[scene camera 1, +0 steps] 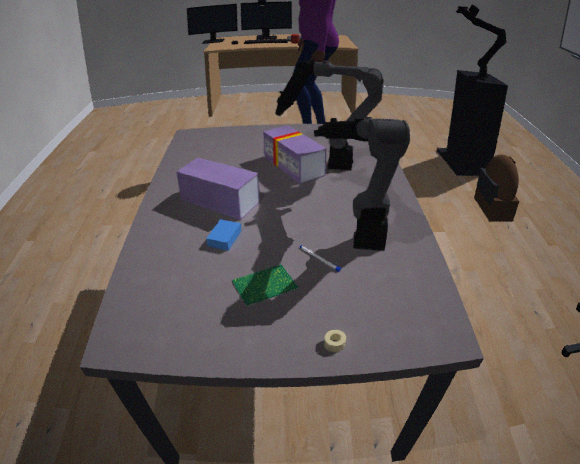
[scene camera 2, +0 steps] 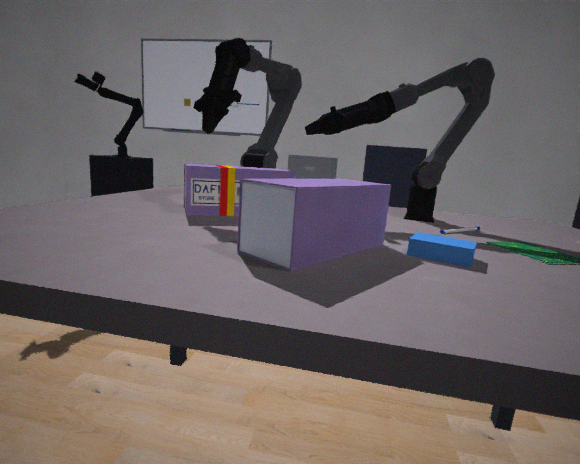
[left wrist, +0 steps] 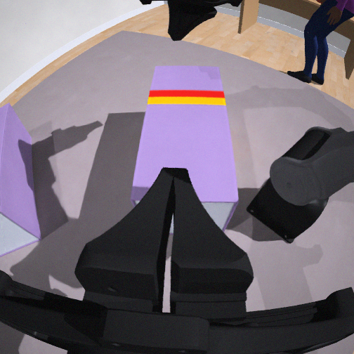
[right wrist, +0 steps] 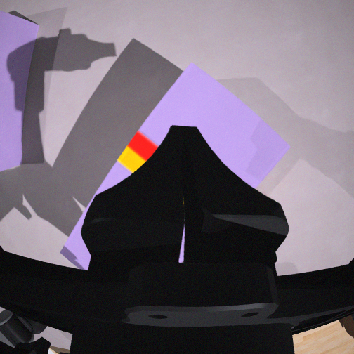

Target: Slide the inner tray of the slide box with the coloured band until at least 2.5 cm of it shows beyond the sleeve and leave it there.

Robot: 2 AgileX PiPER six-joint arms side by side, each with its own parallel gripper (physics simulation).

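The slide box with the red and yellow band lies on the table, lilac, with a printed label on one long side. Its pale end face looks about level with the sleeve's edge; the far end is hidden in scene camera 1. My left gripper is shut and empty, in the air above the pale-end side of this box. My right gripper is shut and empty, high above the box's banded part.
A plain purple box stands beside the banded one. A blue block, a pen, a green sheet and a tape roll lie on the table.
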